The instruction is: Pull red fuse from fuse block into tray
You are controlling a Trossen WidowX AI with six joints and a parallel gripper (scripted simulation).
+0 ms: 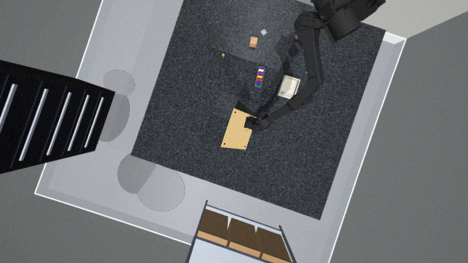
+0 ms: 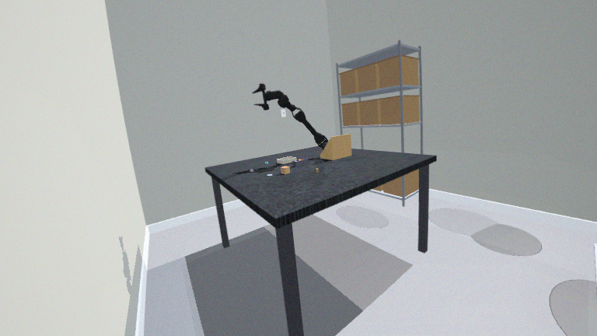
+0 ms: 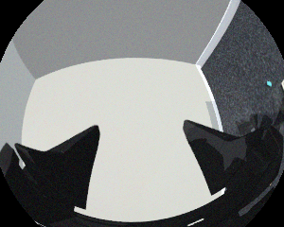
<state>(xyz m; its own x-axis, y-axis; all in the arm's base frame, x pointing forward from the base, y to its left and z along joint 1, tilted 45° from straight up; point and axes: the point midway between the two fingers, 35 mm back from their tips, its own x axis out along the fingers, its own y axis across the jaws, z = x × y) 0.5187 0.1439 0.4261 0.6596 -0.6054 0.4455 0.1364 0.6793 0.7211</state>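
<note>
My gripper tip is 49 cm above the red fuse, 23 cm past it and 22 cm to the right of it. The rest, counted from my gripper tip: cream tray (51 cm below, 23 cm behind, 2 cm to the left).
</note>
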